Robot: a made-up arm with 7 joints. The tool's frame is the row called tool.
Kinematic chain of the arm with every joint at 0, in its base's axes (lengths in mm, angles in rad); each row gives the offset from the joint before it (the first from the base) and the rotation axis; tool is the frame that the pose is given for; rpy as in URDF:
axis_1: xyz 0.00 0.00 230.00 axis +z
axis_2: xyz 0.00 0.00 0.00 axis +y
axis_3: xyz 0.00 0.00 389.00 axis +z
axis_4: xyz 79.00 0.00 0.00 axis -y
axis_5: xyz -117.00 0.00 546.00 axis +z
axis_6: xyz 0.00 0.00 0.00 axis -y
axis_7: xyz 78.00 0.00 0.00 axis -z
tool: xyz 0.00 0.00 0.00 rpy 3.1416 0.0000 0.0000
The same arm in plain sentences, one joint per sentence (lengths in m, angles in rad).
The arm has seven revolute joints in a row. What follows holds with every joint at zero, and every direction is one of the base frame's.
Joint 1 sits 0.23 m along +z from the base frame's origin and turns about +z.
Joint 2 sits at the same point as joint 1 and turns about +y.
Joint 3 sits 0.389 m along +z from joint 2 and turns about +z.
Joint 4 sits 0.079 m along +x from joint 3 and turns about -y.
Joint 5 sits 0.117 m along -x and 0.546 m along +z from joint 4 and turns about +z.
Joint 6 sits at the same point as joint 5 and turns about -y.
Joint 7 sits 0.078 m along +x from joint 6 and turns about -z.
The tool frame, which is the frame that the pose is given for, sits at the same point as joint 7; its axes are the base frame's turned by roll -3.1416, pitch 0 and yaw 0 rad (as in URDF: about the fixed x, then y, then z).

